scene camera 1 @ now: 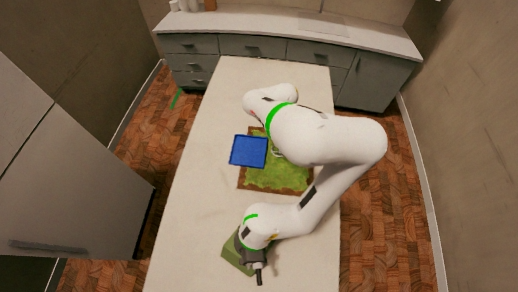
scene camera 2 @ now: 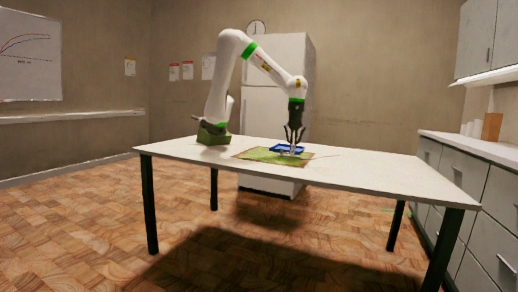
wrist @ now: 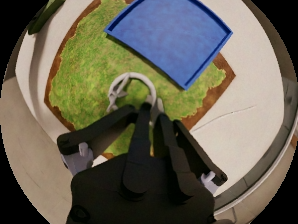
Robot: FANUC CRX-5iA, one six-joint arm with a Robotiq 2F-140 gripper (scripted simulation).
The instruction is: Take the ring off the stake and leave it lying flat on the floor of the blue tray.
Note:
The pictures show: my gripper and a blue tray.

